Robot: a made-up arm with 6 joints. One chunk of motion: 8 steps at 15 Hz.
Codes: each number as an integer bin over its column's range. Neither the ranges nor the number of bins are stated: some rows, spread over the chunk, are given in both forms.
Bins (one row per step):
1: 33 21 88 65 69 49
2: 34 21 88 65 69 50
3: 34 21 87 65 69 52
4: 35 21 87 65 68 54
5: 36 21 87 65 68 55
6: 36 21 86 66 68 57
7: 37 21 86 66 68 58
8: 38 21 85 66 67 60
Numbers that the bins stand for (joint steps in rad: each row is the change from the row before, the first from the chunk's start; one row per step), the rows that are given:
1: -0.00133 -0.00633 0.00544 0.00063 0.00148 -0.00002
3: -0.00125 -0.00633 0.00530 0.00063 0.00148 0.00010
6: -0.00109 -0.00633 0.00516 0.00067 0.00143 0.00030
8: -0.00093 -0.00633 0.00502 0.00067 0.00138 0.00042
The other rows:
2: -0.00125 -0.00633 0.00544 0.00063 0.00148 0.00002
4: -0.00117 -0.00633 0.00530 0.00063 0.00143 0.00018
5: -0.00109 -0.00633 0.00530 0.00063 0.00143 0.00022
7: -0.00101 -0.00633 0.00516 0.00067 0.00143 0.00034

